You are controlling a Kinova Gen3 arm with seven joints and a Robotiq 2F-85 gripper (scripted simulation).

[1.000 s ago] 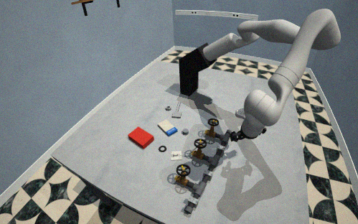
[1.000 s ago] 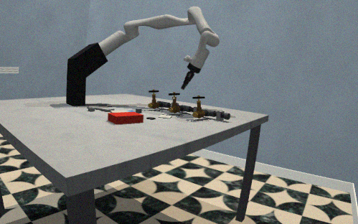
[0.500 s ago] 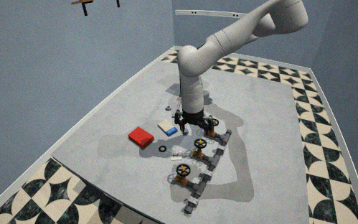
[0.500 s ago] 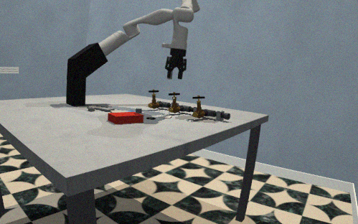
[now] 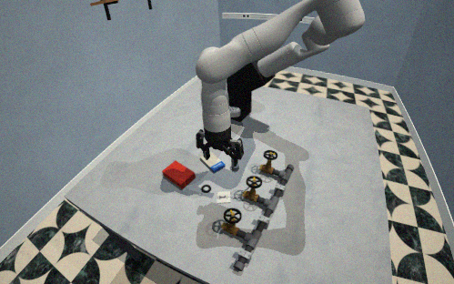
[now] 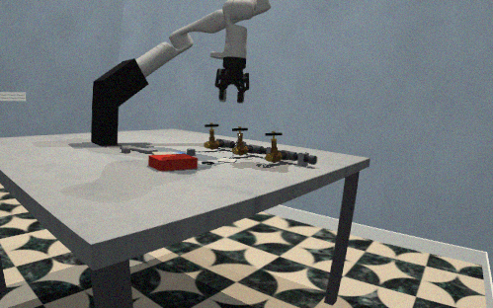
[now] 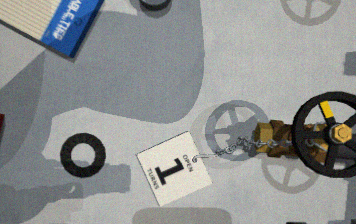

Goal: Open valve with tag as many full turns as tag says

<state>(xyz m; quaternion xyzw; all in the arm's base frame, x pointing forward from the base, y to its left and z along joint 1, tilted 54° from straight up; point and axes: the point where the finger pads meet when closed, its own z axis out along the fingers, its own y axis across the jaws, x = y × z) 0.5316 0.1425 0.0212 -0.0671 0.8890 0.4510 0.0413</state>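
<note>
My gripper is now 200 mm above the white tag, 10 mm to the right of it and 10 mm past it. Round my hand: red box (220 mm to the right, 190 mm below, 10 mm ahead); small grey cylinder (190 mm below, 150 mm behind, 40 mm to the right); white-and-blue box (190 mm below, 150 mm to the right, 130 mm behind).
</note>
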